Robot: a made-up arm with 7 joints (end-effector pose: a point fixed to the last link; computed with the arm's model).
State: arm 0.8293 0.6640 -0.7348 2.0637 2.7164 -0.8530 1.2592
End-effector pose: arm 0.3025 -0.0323 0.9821 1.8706 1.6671 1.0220
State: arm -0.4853 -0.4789 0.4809 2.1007 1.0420 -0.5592 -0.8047
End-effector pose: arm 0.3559 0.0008 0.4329 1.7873 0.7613 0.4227
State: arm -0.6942 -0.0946 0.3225 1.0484 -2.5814 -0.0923 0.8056
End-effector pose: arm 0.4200 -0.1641 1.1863 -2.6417 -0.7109 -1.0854
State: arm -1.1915 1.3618 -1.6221 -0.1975 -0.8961 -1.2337 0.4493
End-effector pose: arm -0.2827 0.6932 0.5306 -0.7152 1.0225 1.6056
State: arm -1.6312 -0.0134 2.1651 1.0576 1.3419 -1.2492 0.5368
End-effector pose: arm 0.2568 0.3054 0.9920 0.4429 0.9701 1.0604
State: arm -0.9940 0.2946 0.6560 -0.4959 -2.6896 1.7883 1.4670
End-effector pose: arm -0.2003 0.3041 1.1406 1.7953 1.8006 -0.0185
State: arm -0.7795 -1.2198 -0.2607 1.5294 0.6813 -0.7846 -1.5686
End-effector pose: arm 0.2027 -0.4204 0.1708 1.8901 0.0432 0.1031
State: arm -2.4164 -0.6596 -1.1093 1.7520 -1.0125 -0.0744 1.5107
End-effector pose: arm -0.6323 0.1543 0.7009 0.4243 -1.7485 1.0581
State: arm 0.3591 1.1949 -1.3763 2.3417 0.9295 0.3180 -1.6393
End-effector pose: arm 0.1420 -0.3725 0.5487 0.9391 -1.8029 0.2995
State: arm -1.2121 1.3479 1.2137 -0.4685 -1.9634 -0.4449 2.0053
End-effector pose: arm -0.5388 0.5535 0.5835 -1.5073 1.7788 0.7495
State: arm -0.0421 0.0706 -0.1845 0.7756 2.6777 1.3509 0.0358
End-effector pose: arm 0.3689 -0.0745 1.1502 2.7812 -0.8844 -0.7431
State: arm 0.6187 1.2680 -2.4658 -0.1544 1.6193 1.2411 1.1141
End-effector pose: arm -0.6109 -0.5209 0.6716 -1.0314 1.9738 0.3618
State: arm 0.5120 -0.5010 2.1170 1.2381 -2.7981 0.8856 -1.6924
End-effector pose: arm -0.1732 0.2189 1.1514 2.0054 1.5249 -0.5467
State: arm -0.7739 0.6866 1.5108 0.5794 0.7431 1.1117 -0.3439
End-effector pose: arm -0.1148 0.4309 1.1467 0.8752 -1.9009 1.3072
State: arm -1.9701 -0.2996 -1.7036 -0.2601 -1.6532 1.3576 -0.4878
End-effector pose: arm -0.0477 -0.3638 1.1921 0.7891 -2.8428 -0.4086
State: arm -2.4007 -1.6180 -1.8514 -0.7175 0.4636 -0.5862 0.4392
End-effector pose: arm -0.5141 -0.6186 0.4439 -0.7967 1.6292 -1.8899
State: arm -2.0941 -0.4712 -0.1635 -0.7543 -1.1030 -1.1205 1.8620
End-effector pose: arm -0.1402 0.0085 1.1924 0.2807 0.6547 0.9943
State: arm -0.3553 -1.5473 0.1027 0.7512 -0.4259 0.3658 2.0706
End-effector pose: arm 0.7064 -0.3559 0.1882 -0.5293 0.0294 -2.1392
